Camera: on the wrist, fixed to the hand. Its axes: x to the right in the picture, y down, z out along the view.
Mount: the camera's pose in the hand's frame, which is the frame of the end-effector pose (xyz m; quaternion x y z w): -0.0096 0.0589 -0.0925 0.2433 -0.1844 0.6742 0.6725
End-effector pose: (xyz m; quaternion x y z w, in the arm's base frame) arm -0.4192 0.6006 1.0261 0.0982 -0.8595 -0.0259 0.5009
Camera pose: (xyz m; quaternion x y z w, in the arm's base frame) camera -0.3429 0.6651 1.0723 -0.3964 -0.7429 0.5113 0.1719
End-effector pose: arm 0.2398 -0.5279 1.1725 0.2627 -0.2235 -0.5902 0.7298
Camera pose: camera 0.3405 -0.4977 1.1400 0.0947 -0.6056 0.1011 0.7836
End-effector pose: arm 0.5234 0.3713 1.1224 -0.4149 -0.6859 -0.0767 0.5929
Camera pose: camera 0.6312 0.3494 1.1176 -0.6113 -0.3095 0.5915 0.4249
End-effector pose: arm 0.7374 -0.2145 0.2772 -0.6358 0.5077 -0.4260 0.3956
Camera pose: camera 0.6308 -0.2217 0.2507 -0.0676 0.5935 -0.0261 0.8016
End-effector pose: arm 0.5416 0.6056 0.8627 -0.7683 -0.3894 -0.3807 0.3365
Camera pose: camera 0.5582 0.4994 0.8863 -0.7675 0.1014 0.2073 0.5981
